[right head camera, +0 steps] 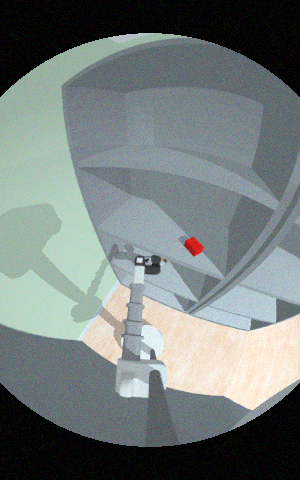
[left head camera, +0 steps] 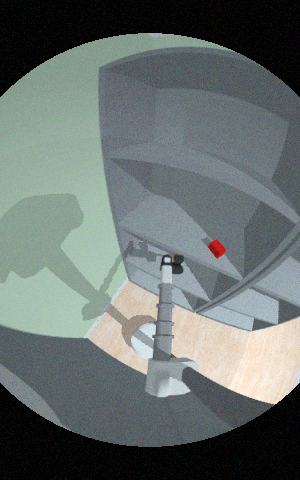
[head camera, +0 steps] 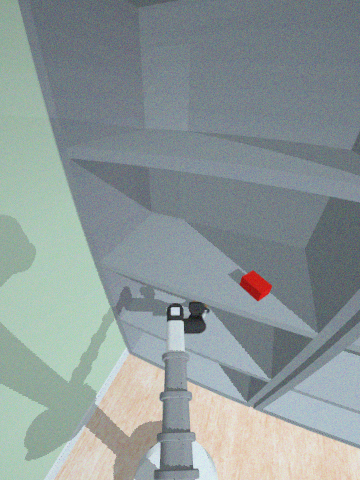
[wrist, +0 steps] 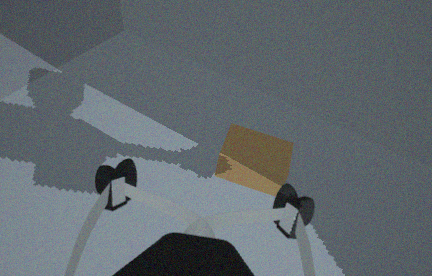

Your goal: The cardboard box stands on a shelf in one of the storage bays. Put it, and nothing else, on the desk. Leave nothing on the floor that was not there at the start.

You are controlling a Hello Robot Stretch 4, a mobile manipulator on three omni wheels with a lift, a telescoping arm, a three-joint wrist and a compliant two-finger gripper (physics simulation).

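Places are measured from the robot's base along level axes (x ahead, y left, z up), in metres.
Pixels of known places: gripper, fingertip midpoint: (left head camera: 172, 259) (wrist: 206, 188); robot's base, link origin: (right head camera: 142, 341) (left head camera: 151, 339).
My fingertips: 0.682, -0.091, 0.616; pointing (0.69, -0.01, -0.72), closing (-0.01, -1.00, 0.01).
Note:
For each thing: its top centre in the pictures, then the offset to it from my fingertips, as dx, dy, dz.
- cardboard box, top centre: (wrist: 257, 148) +0.107, -0.062, -0.061
- red block, top centre: (head camera: 257, 281) (right head camera: 194, 243) (left head camera: 218, 245) -0.143, -0.201, +0.392
The cardboard box (wrist: 257, 156) is a small brown block in the wrist view. It stands on a grey shelf (wrist: 165, 205), right of centre, beyond the fingers and nearer the right one. My gripper (wrist: 206, 188) is open, with its fingertips wide apart and nothing between them. The right fingertip overlaps the box's lower right corner in the picture; whether they touch I cannot tell. In the head views my dark wrist (head camera: 195, 324) (left head camera: 177, 265) (right head camera: 151, 267) hangs at the bay's left part, below the shelf with the red block, and hides most of the fingers and box. The desk does not show.
A red block (head camera: 255, 286) (left head camera: 217, 249) (right head camera: 194, 246) rests on the shelf above, right of my wrist. A grey upright divider (head camera: 312, 345) stands at the right. A green wall (head camera: 50, 310) (left head camera: 45, 165) (right head camera: 30, 165) is close at the left. My arm (head camera: 176, 395) reaches over the wooden floor.

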